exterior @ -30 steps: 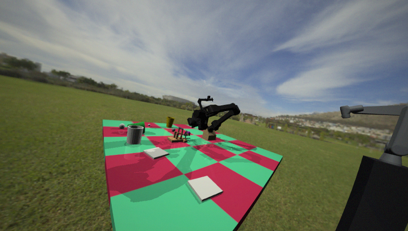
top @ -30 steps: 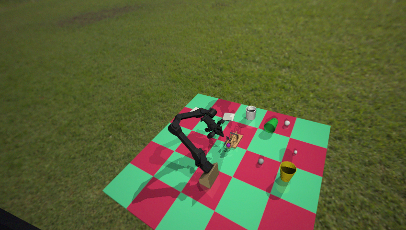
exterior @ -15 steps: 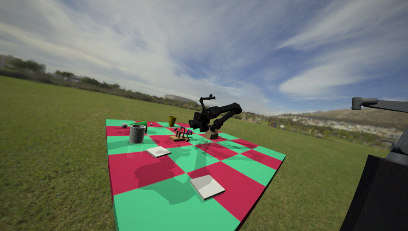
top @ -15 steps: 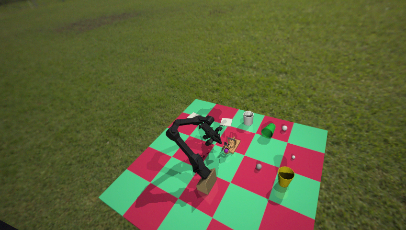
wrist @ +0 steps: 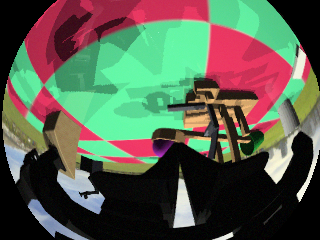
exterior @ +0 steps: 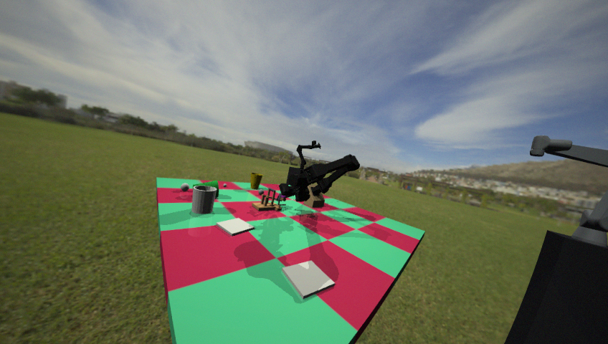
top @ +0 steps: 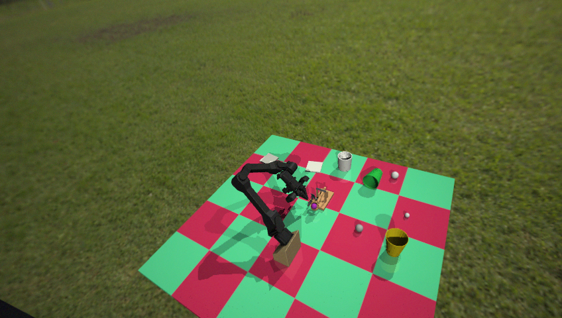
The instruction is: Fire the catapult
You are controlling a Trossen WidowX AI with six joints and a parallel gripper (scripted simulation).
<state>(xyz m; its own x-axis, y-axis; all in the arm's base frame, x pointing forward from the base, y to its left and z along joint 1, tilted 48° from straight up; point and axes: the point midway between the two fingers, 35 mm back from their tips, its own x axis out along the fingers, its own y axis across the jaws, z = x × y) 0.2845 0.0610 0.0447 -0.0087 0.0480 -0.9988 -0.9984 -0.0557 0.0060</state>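
The purple ball lies 5 cm to the right of my gripper tip, 2 cm behind it and 1 cm below it. Also, from my gripper tip: grey ball 30 cm to the right, 6 cm below, 1 cm behind; then wooden catapult 5 cm ahead, 2 cm to the right, 2 cm below; then white mug 41 cm ahead, 5 cm below, 4 cm to the right.
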